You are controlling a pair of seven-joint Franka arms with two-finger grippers.
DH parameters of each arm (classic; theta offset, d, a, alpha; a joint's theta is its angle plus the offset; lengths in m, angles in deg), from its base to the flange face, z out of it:
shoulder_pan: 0 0.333 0 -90
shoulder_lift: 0 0 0 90
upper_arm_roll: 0 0.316 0.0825 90
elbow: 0 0 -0.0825 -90
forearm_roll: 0 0.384 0 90
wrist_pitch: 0 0 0.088 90
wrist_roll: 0 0.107 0 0
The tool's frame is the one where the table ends.
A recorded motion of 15 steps. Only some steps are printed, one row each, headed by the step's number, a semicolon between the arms.
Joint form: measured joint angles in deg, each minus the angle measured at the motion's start. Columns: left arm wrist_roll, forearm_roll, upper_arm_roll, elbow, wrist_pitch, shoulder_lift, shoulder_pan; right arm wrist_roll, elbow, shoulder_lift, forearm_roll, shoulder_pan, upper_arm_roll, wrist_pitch.
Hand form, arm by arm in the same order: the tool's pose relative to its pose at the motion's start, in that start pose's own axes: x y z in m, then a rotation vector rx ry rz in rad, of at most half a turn. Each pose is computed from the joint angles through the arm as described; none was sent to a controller.
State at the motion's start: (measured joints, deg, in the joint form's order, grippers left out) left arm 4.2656 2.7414 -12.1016 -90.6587 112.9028 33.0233 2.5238; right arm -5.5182 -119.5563 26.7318 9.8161 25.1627 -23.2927 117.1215
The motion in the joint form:
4: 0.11 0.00 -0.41 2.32 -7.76 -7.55 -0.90; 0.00 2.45 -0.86 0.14 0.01 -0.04 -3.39
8: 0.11 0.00 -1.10 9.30 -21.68 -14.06 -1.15; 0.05 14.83 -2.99 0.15 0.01 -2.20 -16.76
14: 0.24 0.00 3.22 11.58 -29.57 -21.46 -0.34; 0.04 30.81 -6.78 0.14 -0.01 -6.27 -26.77
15: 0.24 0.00 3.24 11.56 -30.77 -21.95 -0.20; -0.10 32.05 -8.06 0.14 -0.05 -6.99 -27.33
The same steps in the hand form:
4: -0.0227 0.0221 -0.0918 0.0316 0.0307 0.0259; 0.0007 -0.0039 -0.0222 0.0126 -0.0026 -0.0074
8: -0.0639 0.0409 -0.1976 0.0551 0.0189 0.0362; -0.0001 0.0002 -0.1255 0.0416 0.0181 -0.0114
14: -0.1228 0.0061 -0.2781 0.0871 0.0450 -0.0548; -0.0332 0.0250 -0.2776 0.0641 0.1898 0.0035
15: -0.1282 0.0056 -0.2807 0.0866 0.0322 -0.0584; -0.0441 0.0328 -0.2973 0.0720 0.2235 0.0078

